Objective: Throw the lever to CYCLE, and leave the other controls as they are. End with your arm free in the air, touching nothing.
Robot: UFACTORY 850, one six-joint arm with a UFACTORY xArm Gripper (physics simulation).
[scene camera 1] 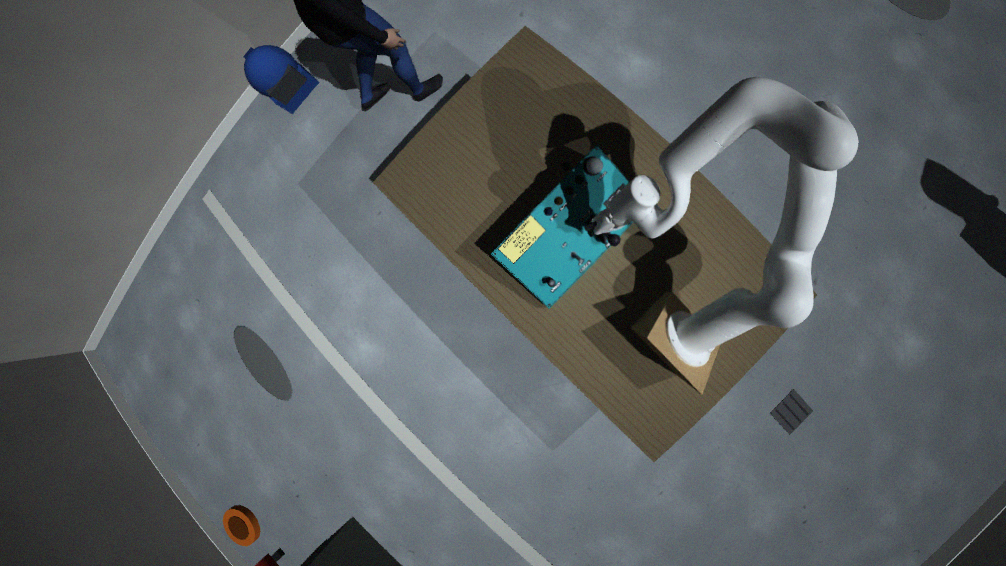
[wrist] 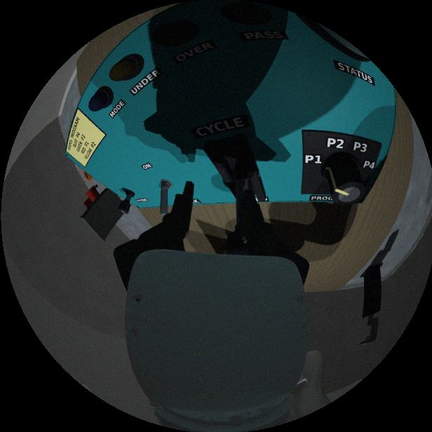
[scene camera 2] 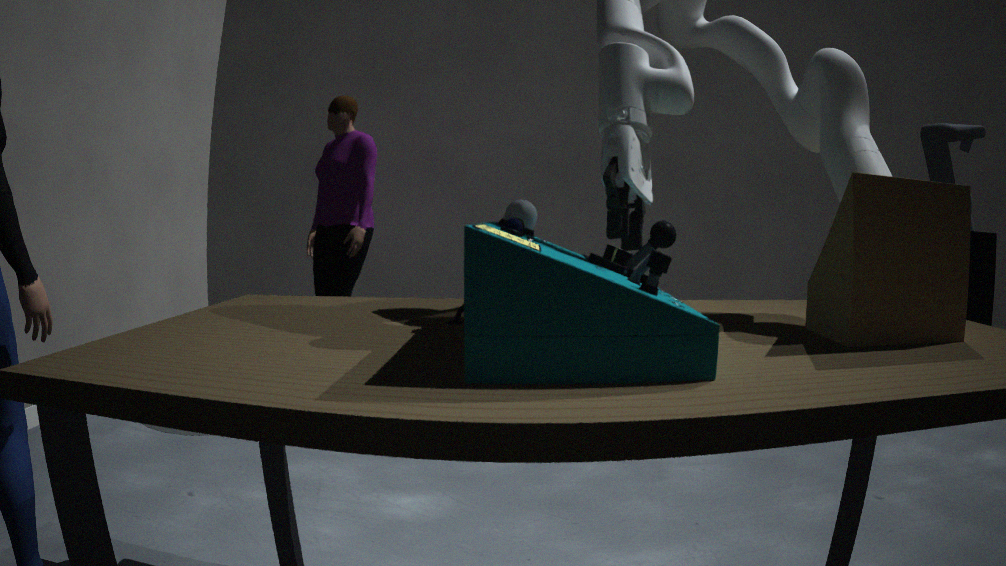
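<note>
The teal control box [scene camera 1: 562, 246] [scene camera 2: 576, 323] [wrist: 280, 175] has a sloped top. Its black ball-knobbed lever [scene camera 1: 613, 240] [scene camera 2: 662, 233] stands at a slot below the CYCLE label [wrist: 219, 126] and leans down-slope, away from that label. My gripper [scene camera 1: 595, 226] [scene camera 2: 624, 239] [wrist: 217, 196] is partly open with nothing between its fingers. Its fingertips are low over the box, up-slope of the ball knob. In the wrist view the right finger overlaps the lever's shaft; whether they touch is unclear. The lower label and part of the knob are hidden there.
Two toggles [scene camera 1: 576, 257] [scene camera 1: 550, 283] stand beside the lever. The selector knob [wrist: 345, 191] is on its other side. Buttons [wrist: 126, 67] [wrist: 101, 98] and a grey dome [scene camera 1: 593, 165] [scene camera 2: 521, 214] are up-slope. The arm's wooden base block [scene camera 2: 893, 260] stands on the table [scene camera 1: 436, 168].
</note>
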